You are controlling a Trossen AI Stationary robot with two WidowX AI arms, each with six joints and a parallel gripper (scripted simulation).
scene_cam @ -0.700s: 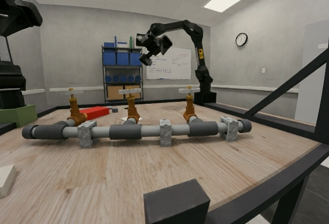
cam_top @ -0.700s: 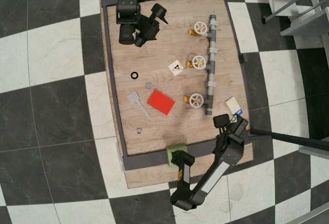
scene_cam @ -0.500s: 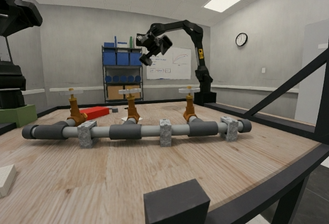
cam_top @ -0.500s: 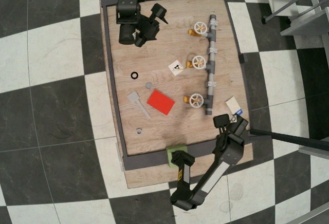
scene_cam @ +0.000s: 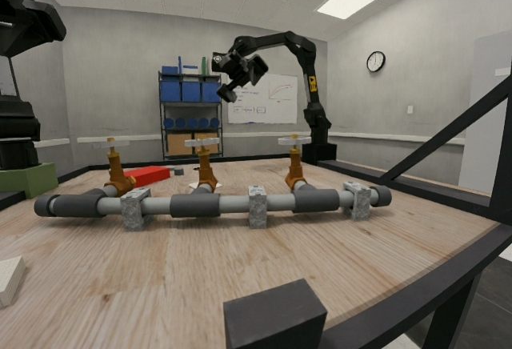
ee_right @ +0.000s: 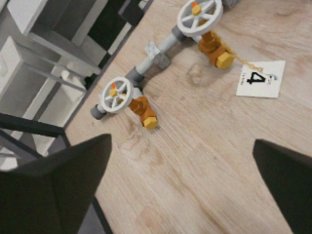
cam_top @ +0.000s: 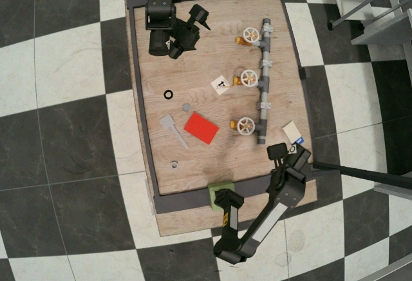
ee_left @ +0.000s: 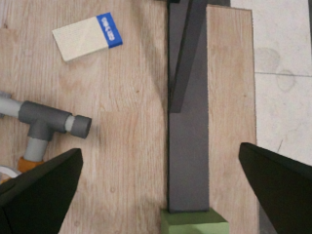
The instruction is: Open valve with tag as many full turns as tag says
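Observation:
My left gripper is now 70 mm short of the white tag, 350 mm to the left of it and 300 mm above it. Also, from my left hand: small grey ring (330 mm ahead, 80 mm to the right, 300 mm below); then red block (190 mm ahead, 200 mm to the right, 290 mm below); then cream-and-blue box (210 mm behind, 70 mm to the right, 300 mm below).

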